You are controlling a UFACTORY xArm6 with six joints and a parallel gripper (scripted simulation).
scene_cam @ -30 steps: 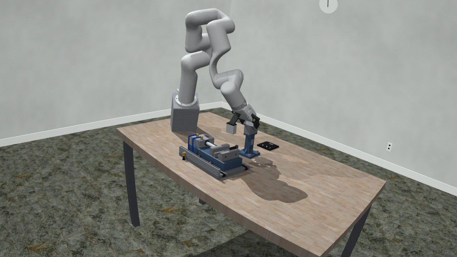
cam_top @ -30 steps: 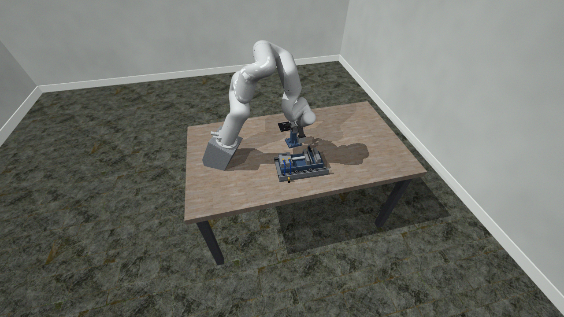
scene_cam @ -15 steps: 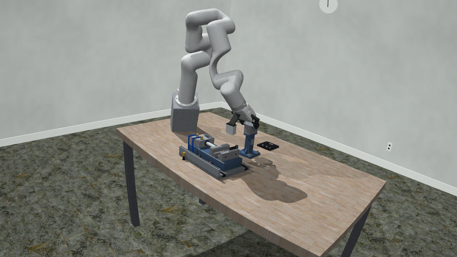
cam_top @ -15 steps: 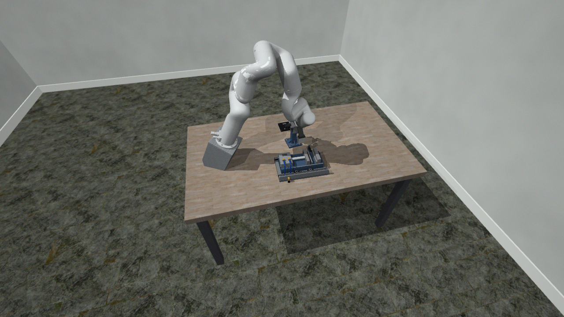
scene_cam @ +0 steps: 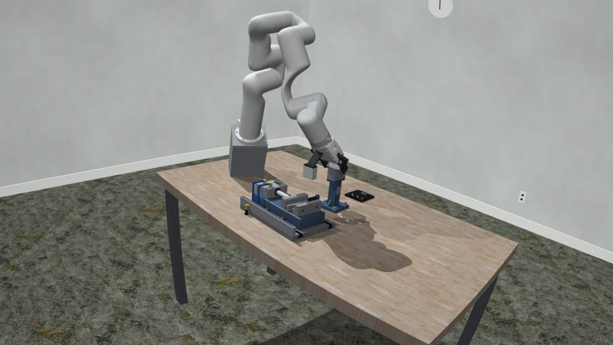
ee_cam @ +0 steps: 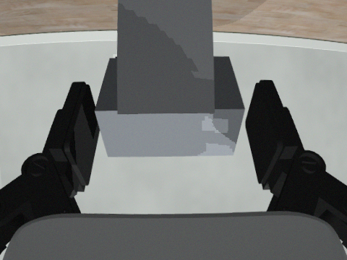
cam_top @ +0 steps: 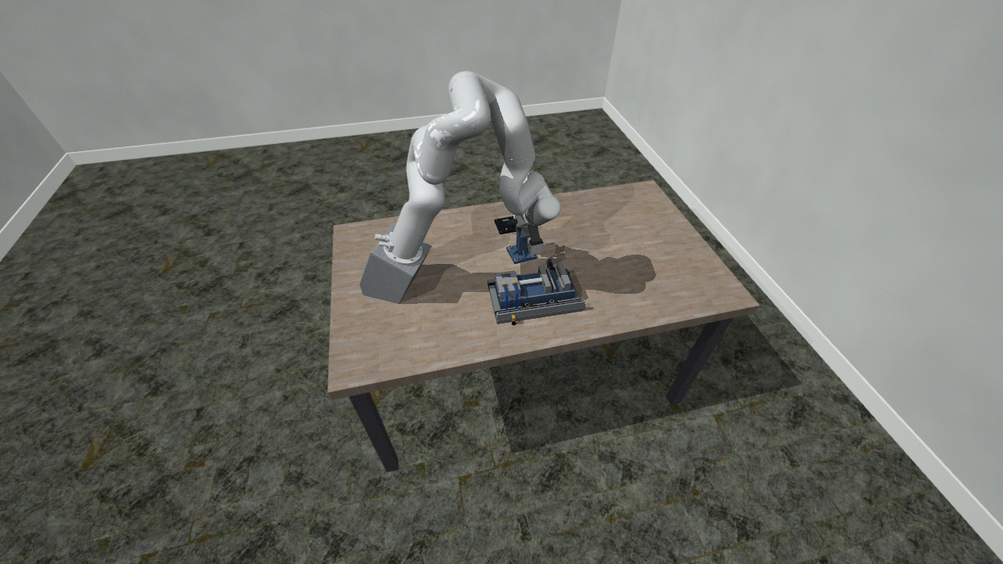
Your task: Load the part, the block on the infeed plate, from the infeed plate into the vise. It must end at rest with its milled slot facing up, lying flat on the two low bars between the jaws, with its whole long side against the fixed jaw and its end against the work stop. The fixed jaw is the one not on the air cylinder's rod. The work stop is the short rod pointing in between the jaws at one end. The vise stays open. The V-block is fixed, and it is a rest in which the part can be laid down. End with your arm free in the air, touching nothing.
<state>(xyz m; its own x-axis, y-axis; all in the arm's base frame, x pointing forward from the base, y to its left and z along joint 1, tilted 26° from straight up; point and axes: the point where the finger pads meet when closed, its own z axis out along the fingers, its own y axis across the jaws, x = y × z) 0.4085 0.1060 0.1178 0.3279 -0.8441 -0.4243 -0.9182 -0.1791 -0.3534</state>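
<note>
The grey block lies 10 mm to the left of my hand. From my hand the other things lie so: cylinder rod 210 mm to the right, 90 mm below, 30 mm behind; then dark work stop rod 170 mm to the right, 70 mm below, 60 mm ahead; then blue v-block stand 110 mm below, 10 mm to the left.
</note>
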